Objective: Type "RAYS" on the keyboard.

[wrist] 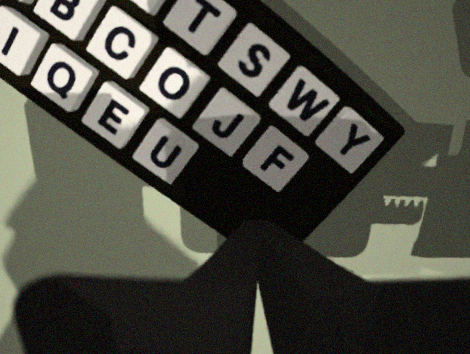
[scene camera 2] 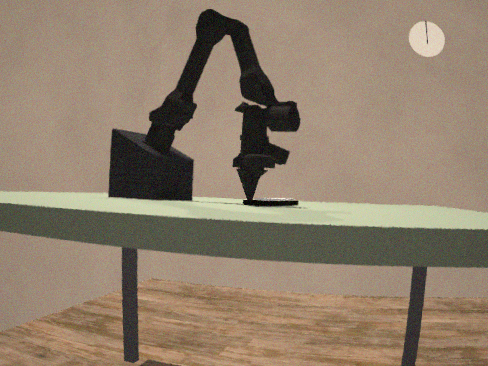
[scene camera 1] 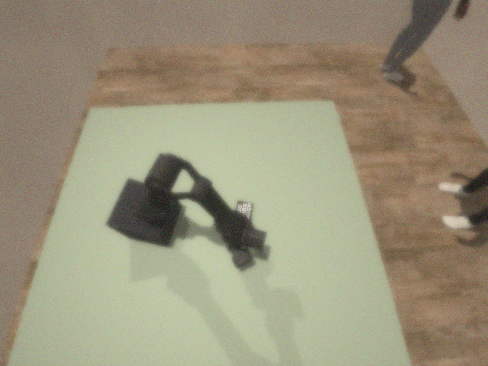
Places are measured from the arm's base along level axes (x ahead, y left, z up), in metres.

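Pixels of known places: gripper, fingertip midpoint: (wrist: pixel 255 232) (scene camera 2: pixel 249 200); arm's base at its link origin: (scene camera 2: pixel 155 146) (scene camera 1: pixel 146 211).
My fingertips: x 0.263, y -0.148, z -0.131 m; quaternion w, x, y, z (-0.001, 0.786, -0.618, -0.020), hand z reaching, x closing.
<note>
For each thing: its top centre in the pictures, then the offset to it from my fingertips. Level surfaces: height alone.
- small black keyboard at its top centre: (wrist: pixel 78 13) (scene camera 2: pixel 273 198) (scene camera 1: pixel 241 224) 0.054 m ahead, 0.067 m left, 0.005 m up
- S key at its top centre: (wrist: pixel 253 60) 0.053 m ahead, 0.017 m left, 0.005 m up
- Y key at its top centre: (wrist: pixel 351 141) 0.039 m ahead, 0.018 m right, 0.005 m up
- F key at its top centre: (wrist: pixel 275 161) 0.027 m ahead, 0.002 m left, 0.005 m up
- pale green table at its surface level: 0.011 m down
The small black keyboard (scene camera 1: pixel 245 207) (scene camera 2: pixel 280 202) (wrist: pixel 215 182) lies flat on the table, with pale keys and dark letters. In the wrist view it runs from upper left to lower right. The S key (wrist: pixel 254 60) and the Y key (wrist: pixel 350 140) show in its far row. An A key and an R key cannot be made out; a key left of T is cut off by the top edge. My gripper (scene camera 2: pixel 249 200) (wrist: pixel 255 232) is shut and empty, pointing down. Its tips are at the bare black end of the keyboard, below the F key (wrist: pixel 276 159), very low; contact cannot be told.
The pale green table (scene camera 1: pixel 320 150) (scene camera 2: pixel 375 217) carries the arm's dark base (scene camera 1: pixel 142 215) (scene camera 2: pixel 150 172), left of the keyboard. Legs of a person (scene camera 1: pixel 412 37) show at the upper right beyond the table, and white shoes (scene camera 1: pixel 456 222) at the right. A round clock (scene camera 2: pixel 426 39) hangs behind.
</note>
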